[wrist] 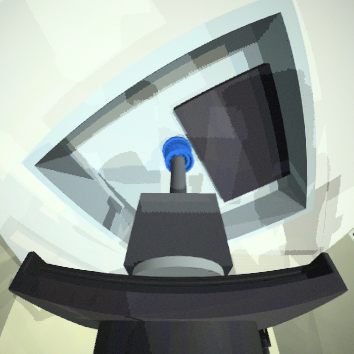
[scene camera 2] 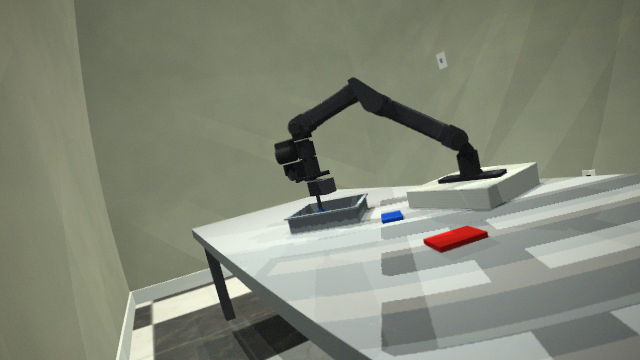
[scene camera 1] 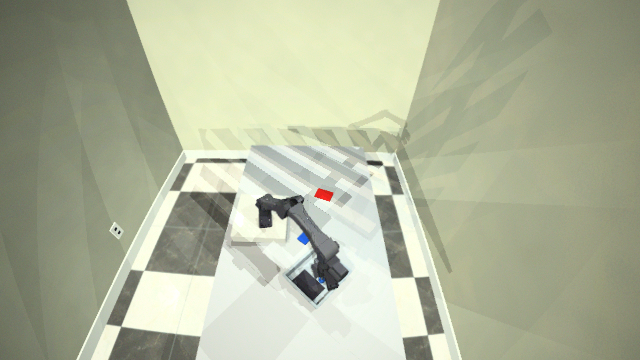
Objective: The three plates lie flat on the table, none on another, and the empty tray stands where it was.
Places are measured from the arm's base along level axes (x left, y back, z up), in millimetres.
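Where they show: hand at its tool point: (wrist: pixel 177 148) (scene camera 1: pixel 321 280); arm's base at its link origin: (scene camera 2: pixel 471 178) (scene camera 1: pixel 265 212).
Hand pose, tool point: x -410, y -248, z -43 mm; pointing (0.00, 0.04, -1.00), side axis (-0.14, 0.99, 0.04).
Each offset is from my tool point to the top centre of the thing. Level surfaces: height alone.
A red plate {dx +540, dy -112, dz -4 mm} (scene camera 1: pixel 324 194) (scene camera 2: pixel 455 238) lies flat on the table. A smaller blue plate {dx +260, dy +37, dz -4 mm} (scene camera 1: pixel 303 238) (scene camera 2: pixel 392 216) lies flat between the tray and the arm's base, partly covered by the arm in scene camera 1. A black plate {dx -13, dy +69, dz +0 mm} (scene camera 1: pixel 307 285) (wrist: pixel 230 132) lies inside the grey tray {dx +25, dy +16, dz +36 mm} (scene camera 1: pixel 316 304) (scene camera 2: pixel 327 223) (wrist: pixel 305 100), toward one side; the tray's wall hides it in scene camera 2. My suction cup (scene camera 1: pixel 321 280) (scene camera 2: pixel 321 210) (wrist: pixel 178 152) is blue, points down and bears nothing. It is over the tray's inside, beside the black plate's long edge.
The arm's white base block (scene camera 1: pixel 257 235) (scene camera 2: pixel 450 198) stands on the table {dz -14 mm} (scene camera 1: pixel 260 320) (scene camera 2: pixel 320 280), on the far side of the blue plate from the tray. The tray's raised walls surround the cup. The table's edge runs beyond the tray in scene camera 2.
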